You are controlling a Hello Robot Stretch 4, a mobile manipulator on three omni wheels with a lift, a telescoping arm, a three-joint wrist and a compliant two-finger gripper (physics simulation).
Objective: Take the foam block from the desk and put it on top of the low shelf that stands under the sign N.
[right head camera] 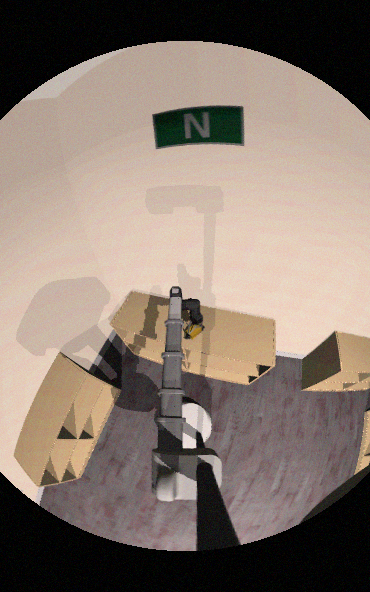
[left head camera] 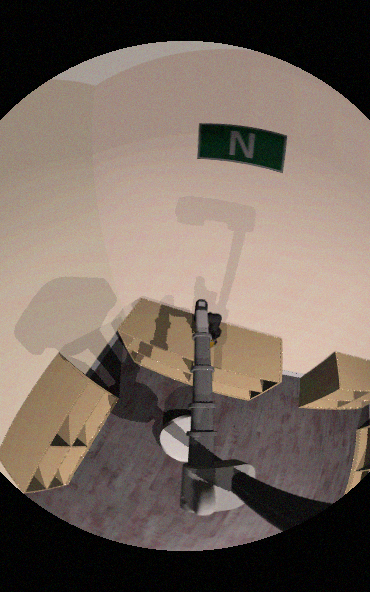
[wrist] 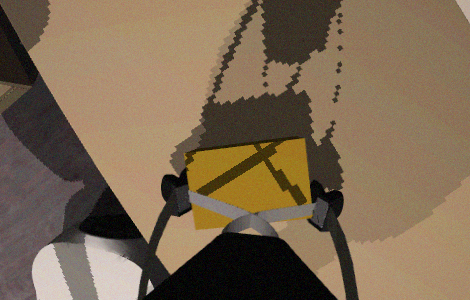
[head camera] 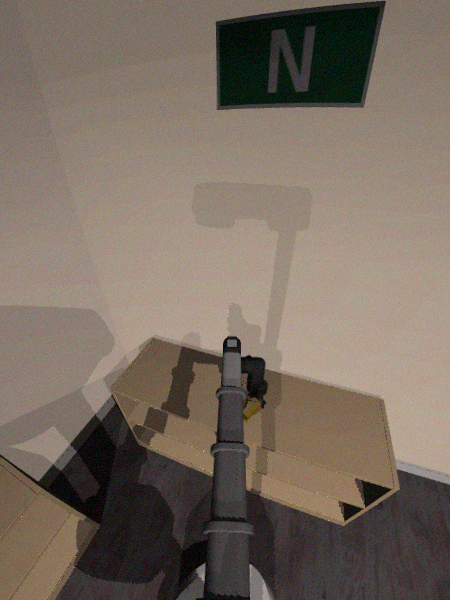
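Pixels of known places: gripper, between the fingertips: [right head camera: 194, 333] [wrist: 252, 189] [head camera: 250, 412]; robot's base, origin of its link: [right head camera: 186, 424] [left head camera: 185, 436].
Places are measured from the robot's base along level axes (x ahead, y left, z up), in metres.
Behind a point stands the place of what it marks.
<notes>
The yellow foam block [head camera: 252, 410] @[x 0.603, y -0.091, z 0.628 m] [left head camera: 213, 343] [right head camera: 194, 332] @[x 0.599, y -0.086, z 0.628 m] [wrist: 250, 175] @[x 0.632, y -0.074, z 0.628 m] is between the two fingertips of my gripper [right head camera: 192, 329] @[x 0.616, y -0.088, z 0.584 m] [wrist: 252, 189] @[x 0.616, y -0.088, z 0.584 m]. The gripper is shut on it, one fingertip at each short side. The block is over the tan top of the low shelf [head camera: 320, 425] @[x 0.565, y -0.372, z 0.583 m] [left head camera: 250, 355] @[x 0.551, y -0.391, z 0.583 m] [right head camera: 240, 335] @[x 0.579, y -0.396, z 0.583 m] [wrist: 400, 125] @[x 0.745, y -0.155, z 0.583 m], and its shadow lies close by on that top. I cannot tell whether it touches the top. The green sign N [head camera: 300, 60] @[x 0.890, y -0.163, z 1.724 m] [left head camera: 242, 146] @[x 0.897, y -0.143, z 1.708 m] [right head camera: 198, 126] @[x 0.895, y -0.147, z 1.712 m] is on the wall above this shelf. My arm hides part of the shelf in the head views.
My telescoping arm [head camera: 231, 480] @[x 0.244, y -0.005, z 1.001 m] crosses the shelf's front edge. The wall is close behind the shelf. Another tan shelf unit [left head camera: 45, 400] @[x 0.021, y 0.947, z 0.583 m] [right head camera: 50, 405] @[x -0.043, y 0.928, z 0.583 m] stands at the left, and another one [left head camera: 356, 370] @[x 0.230, y -1.552, z 0.583 m] [right head camera: 357, 350] @[x 0.239, y -1.515, z 0.583 m] at the right. A white rounded base [left head camera: 175, 440] @[x -0.022, y 0.082, z 0.187 m] [right head camera: 197, 425] @[x -0.001, y -0.094, z 0.186 m] [wrist: 100, 270] @[x 0.106, y 0.029, z 0.187 m] is near the floor.
</notes>
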